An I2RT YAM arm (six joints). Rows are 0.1 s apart.
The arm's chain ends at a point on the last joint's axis. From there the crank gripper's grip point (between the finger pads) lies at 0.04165 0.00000 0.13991 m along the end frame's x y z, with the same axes.
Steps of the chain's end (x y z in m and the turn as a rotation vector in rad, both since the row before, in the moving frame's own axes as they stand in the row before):
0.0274, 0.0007, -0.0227, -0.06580, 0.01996, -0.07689
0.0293, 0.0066, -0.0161, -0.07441, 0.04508, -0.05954
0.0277, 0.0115, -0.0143, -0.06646, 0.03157, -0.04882
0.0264, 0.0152, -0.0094, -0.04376, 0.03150, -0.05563
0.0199, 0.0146, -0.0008, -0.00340, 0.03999, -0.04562
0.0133, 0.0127, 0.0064, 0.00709, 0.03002, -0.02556
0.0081, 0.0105, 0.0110, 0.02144, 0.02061, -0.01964
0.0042, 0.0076, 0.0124, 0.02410, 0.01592, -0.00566
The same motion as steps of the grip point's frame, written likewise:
0.0304, 0.0066, -0.0238, -0.06580, 0.01996, -0.07689
0.0358, 0.0143, -0.0184, -0.07441, 0.04508, -0.05954
0.0323, 0.0186, -0.0159, -0.06646, 0.03157, -0.04882
0.0309, 0.0189, -0.0109, -0.04376, 0.03150, -0.05563
0.0254, 0.0130, -0.0026, -0.00340, 0.03999, -0.04562
0.0175, 0.0106, 0.0051, 0.00709, 0.03002, -0.02556
0.0109, 0.0067, 0.0101, 0.02144, 0.02061, -0.01964
0.0064, 0.0040, 0.0117, 0.02410, 0.01592, -0.00566

